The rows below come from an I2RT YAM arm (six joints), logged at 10 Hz.
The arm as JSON. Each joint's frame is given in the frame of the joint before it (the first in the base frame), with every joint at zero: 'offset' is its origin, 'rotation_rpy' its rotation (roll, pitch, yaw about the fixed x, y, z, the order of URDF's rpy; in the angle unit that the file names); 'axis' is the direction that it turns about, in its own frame. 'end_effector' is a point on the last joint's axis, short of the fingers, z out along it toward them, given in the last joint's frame.
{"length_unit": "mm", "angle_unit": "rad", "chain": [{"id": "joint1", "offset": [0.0, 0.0, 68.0], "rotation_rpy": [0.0, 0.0, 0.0], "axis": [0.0, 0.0, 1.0]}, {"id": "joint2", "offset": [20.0, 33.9, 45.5], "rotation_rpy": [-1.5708, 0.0, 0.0], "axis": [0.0, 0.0, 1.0]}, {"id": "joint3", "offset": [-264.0, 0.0, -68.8], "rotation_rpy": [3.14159, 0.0, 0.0], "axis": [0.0, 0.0, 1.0]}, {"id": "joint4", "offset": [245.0, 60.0, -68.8], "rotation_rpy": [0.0, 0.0, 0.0], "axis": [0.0, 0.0, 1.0]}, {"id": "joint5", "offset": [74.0, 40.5, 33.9], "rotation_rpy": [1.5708, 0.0, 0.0], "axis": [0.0, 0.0, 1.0]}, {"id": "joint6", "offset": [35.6, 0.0, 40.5], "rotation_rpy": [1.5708, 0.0, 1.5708], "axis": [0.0, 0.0, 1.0]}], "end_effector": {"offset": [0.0, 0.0, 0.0], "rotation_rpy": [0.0, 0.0, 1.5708]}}
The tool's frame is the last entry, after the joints.
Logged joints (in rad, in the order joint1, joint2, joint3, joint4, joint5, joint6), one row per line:
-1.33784, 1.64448, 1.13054, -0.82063, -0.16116, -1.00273
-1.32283, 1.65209, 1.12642, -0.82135, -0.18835, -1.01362
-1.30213, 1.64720, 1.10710, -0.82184, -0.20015, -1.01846
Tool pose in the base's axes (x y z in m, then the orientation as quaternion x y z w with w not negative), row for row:
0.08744, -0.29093, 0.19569, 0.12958, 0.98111, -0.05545, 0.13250
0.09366, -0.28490, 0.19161, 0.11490, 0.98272, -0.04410, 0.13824
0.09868, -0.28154, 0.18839, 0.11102, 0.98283, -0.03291, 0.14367
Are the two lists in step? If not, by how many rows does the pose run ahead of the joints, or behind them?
The pose runs 2 rows ahead of the joints: the pose in row i belongs to the joints in row i + 2.
